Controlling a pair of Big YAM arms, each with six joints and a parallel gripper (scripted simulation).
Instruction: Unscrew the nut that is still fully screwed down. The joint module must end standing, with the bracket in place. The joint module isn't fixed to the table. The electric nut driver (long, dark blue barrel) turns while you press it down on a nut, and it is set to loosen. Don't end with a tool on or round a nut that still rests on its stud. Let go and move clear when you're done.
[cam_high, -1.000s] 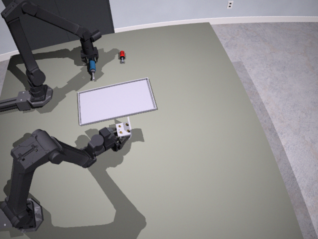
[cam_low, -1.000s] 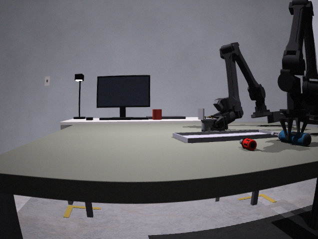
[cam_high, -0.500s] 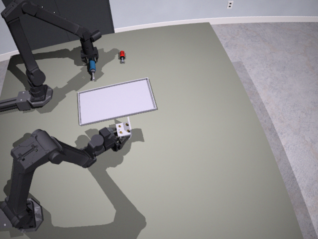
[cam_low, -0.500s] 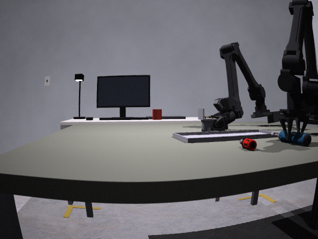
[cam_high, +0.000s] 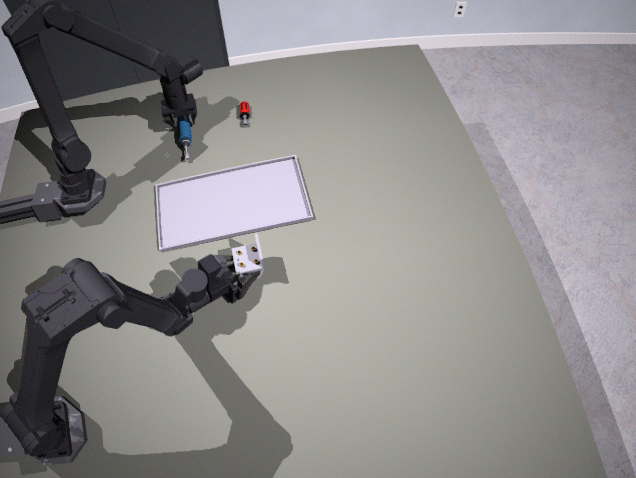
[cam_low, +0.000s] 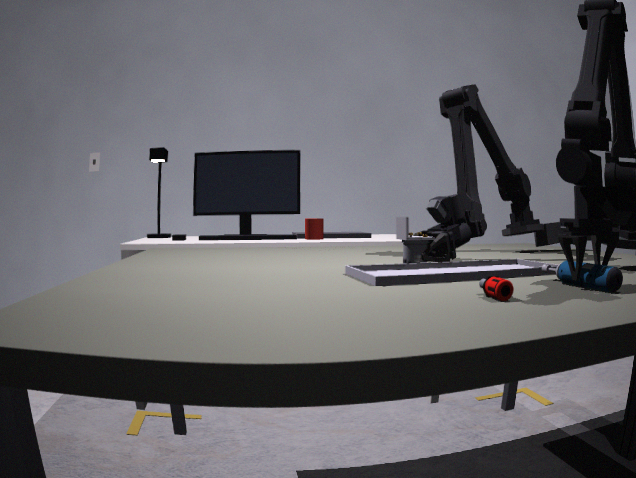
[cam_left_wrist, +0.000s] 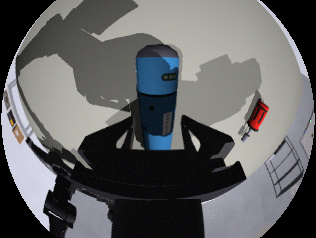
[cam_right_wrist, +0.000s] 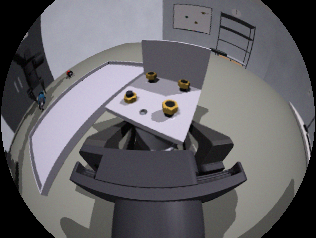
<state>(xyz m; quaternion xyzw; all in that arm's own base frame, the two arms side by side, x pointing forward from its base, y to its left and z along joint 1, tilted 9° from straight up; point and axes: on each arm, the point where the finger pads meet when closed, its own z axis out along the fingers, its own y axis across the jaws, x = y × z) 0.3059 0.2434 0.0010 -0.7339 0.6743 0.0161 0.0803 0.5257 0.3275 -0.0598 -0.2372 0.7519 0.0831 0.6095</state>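
Now: the bracket 50 mm above my right hand. From my right hand the other things lie so: socket tip (170 mm behind, 390 mm to the left); short red-handled tool (10 mm ahead, 540 mm to the left, 10 mm below); shallow white tray (50 mm behind, 210 mm to the left, 20 mm below).
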